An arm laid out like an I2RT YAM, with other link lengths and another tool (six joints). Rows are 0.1 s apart.
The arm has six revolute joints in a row. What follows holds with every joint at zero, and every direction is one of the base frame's.
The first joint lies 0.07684 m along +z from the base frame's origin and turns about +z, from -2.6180 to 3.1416 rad.
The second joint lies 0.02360 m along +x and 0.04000 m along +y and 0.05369 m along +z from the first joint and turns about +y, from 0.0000 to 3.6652 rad.
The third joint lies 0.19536 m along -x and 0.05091 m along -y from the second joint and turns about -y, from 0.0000 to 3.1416 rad.
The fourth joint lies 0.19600 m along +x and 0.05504 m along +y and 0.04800 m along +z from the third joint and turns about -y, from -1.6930 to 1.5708 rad.
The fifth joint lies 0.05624 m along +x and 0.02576 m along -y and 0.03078 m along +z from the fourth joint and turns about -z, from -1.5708 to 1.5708 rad.
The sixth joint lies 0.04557 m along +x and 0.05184 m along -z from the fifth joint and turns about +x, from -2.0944 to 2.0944 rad.
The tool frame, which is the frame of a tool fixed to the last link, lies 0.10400 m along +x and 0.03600 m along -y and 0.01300 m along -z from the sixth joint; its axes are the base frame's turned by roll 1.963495, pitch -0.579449 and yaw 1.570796 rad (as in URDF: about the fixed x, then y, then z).
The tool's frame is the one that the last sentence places.
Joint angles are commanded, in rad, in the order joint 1, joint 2, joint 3, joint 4, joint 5, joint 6. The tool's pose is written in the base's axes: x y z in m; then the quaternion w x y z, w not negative. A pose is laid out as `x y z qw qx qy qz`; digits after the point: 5 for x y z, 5 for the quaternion.
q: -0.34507, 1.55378, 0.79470, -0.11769, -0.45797, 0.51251
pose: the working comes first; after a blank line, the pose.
Where each joint sits with the arm in this pose, in the base's axes (m; each line is computed from the numbers above, not from the rounded line before):
joint 1: 0.0000 0.0000 0.0768
joint 2: 0.0357 0.0297 0.1305
joint 3: 0.0154 -0.0171 0.3259
joint 4: 0.1989 -0.0246 0.2258
joint 5: 0.2463 -0.0690 0.2022
joint 6: 0.2402 -0.0454 0.1377
the tool: 0.2900 -0.0383 0.0389

0.29004 -0.03829 0.03893 0.23904 -0.87889 -0.21146 -0.35453
